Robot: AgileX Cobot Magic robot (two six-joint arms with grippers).
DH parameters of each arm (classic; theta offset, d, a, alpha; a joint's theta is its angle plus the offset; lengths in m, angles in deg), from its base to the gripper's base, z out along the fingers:
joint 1: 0 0.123 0 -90
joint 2: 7.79 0 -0.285 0
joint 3: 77.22 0 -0.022 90
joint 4: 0 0.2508 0 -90
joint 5: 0 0 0.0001 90
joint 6: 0 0.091 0 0
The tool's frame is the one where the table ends.
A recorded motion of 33 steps. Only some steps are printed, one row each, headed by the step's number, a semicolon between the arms.
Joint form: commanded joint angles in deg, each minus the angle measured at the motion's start. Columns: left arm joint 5, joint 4, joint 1, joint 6, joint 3, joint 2; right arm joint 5, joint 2, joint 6, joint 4, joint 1, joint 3.
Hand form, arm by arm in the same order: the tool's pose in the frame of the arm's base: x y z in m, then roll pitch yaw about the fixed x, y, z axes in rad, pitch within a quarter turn. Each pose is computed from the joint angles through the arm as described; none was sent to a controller.
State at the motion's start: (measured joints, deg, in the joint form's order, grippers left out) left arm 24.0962 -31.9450 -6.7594 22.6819 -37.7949 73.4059; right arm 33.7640 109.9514 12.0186 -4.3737 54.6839 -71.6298
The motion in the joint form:
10: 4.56 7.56 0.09 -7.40 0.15 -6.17; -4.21 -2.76 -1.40 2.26 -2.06 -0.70
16: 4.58 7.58 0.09 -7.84 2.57 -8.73; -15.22 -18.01 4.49 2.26 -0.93 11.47
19: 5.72 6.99 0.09 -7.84 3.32 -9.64; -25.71 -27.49 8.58 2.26 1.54 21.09
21: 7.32 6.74 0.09 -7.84 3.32 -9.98; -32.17 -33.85 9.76 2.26 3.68 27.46
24: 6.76 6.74 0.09 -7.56 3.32 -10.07; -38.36 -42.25 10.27 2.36 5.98 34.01
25: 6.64 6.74 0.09 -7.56 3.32 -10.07; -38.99 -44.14 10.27 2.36 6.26 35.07
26: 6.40 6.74 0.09 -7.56 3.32 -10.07; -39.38 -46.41 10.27 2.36 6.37 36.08
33: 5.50 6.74 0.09 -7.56 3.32 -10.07; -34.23 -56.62 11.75 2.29 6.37 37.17
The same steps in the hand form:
10: 0.2160 -0.0434 0.2445 -2.8568 0.6527 -3.1198; 0.2411 0.3129 0.1971 3.0694 0.5298 -2.4009
16: 0.2042 -0.0420 0.2416 -2.8511 0.6527 -3.1108; 0.2054 0.2783 0.2457 2.9095 0.7516 -2.5533
19: 0.1989 -0.0425 0.2403 -2.8381 0.6357 -3.1063; 0.1724 0.2568 0.2618 2.7198 0.8914 -2.6898
21: 0.1961 -0.0433 0.2403 -2.8309 0.6152 -3.1111; 0.1486 0.2410 0.2688 2.5881 0.9746 -2.7656
24: 0.1967 -0.0430 0.2410 -2.8344 0.6272 -3.1131; 0.1224 0.2183 0.2805 2.3925 1.0722 -2.8937
25: 0.1968 -0.0430 0.2411 -2.8345 0.6292 -3.1124; 0.1179 0.2127 0.2836 2.3524 1.0893 -2.9239
26: 0.1971 -0.0429 0.2413 -2.8347 0.6330 -3.1109; 0.1135 0.2058 0.2880 2.3040 1.1079 -2.9649
33: 0.1983 -0.0425 0.2420 -2.8354 0.6475 -3.1051; 0.0966 0.1747 0.3125 2.1439 1.1287 -3.1184

